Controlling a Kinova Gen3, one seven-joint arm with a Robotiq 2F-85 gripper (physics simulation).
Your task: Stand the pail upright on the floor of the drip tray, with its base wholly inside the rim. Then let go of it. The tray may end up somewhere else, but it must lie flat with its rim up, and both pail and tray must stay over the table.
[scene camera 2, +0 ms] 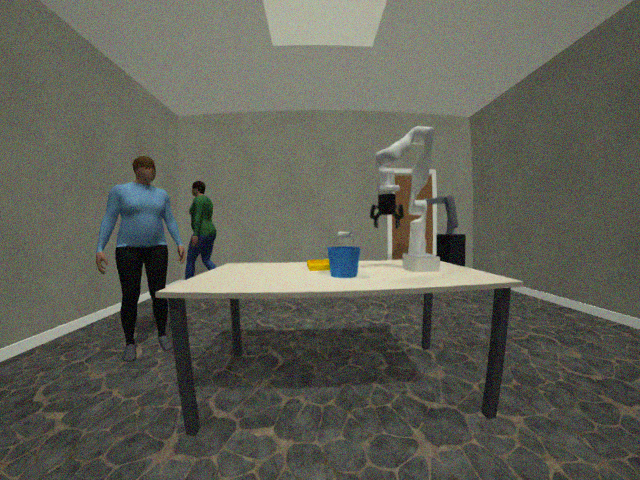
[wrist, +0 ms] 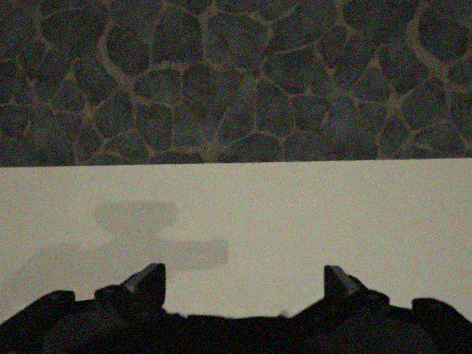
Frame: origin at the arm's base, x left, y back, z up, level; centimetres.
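Seen in the pictures: gripper, between the fingertips: [scene camera 2: 386, 228] [wrist: 243, 282]; arm's base, origin of its link: [scene camera 2: 415, 254].
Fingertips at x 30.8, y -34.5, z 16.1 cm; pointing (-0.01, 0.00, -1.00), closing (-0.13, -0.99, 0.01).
Offsets run from my fingertips to a thing's top centre. "spot": to the spot under its first point. Level surfaces: height alone.
A blue pail @(spot: dx -18.2, dy -15.3, dz -17.3 cm) [scene camera 2: 343, 262] stands upright on the table, its handle raised with a light grip at the top. The yellow drip tray @(dx -56.1, dy -17.0, dz -22.3 cm) [scene camera 2: 316, 265] lies behind the pail and to its left in the scene view, partly hidden by it. From this low angle the inside of the tray and the gap between the two are hard to judge. My gripper [scene camera 2: 387, 225] [wrist: 243, 282] is open and empty. It points down, high above the table, to the right of the pail in the scene view. Pail and tray do not show in the wrist view.
The pale table @(dz -25.6 cm) [scene camera 2: 248, 281] [wrist: 280, 215] has its edge across the wrist view, with stone floor beyond. The arm's base [scene camera 2: 421, 262] stands at the table's right. Two people, one in light blue [scene camera 2: 143, 217] and one in green [scene camera 2: 202, 217], stand left of and behind the table. A grey arm [scene camera 2: 450, 211] stands on a black pedestal behind.
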